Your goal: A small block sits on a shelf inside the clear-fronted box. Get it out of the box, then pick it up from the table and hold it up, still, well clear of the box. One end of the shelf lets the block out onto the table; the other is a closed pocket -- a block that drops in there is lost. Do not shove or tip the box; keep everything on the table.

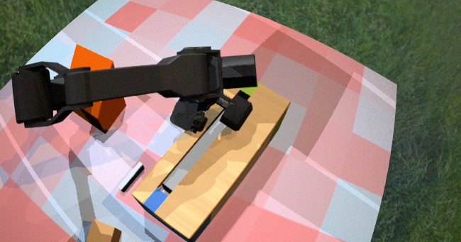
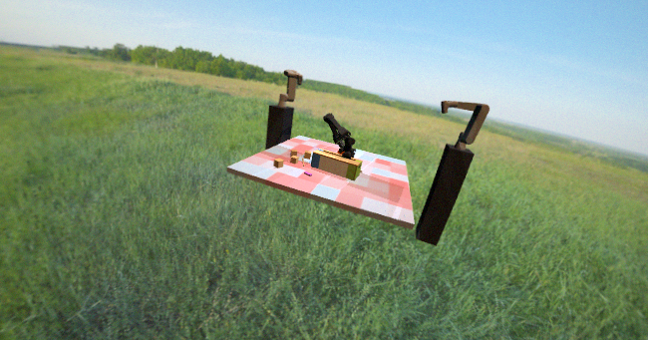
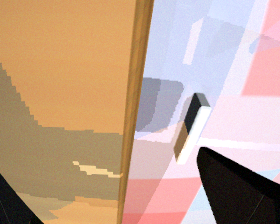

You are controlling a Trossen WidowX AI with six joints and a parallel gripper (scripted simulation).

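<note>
Right now my gripper tip is 60 mm short of the cyan block and 20 mm to the right of it. Also, from my gripper tip: tan cube (410 mm to the right, 60 mm below, 40 mm behind); then box (100 mm to the right, 30 mm ahead, 20 mm below).
</note>
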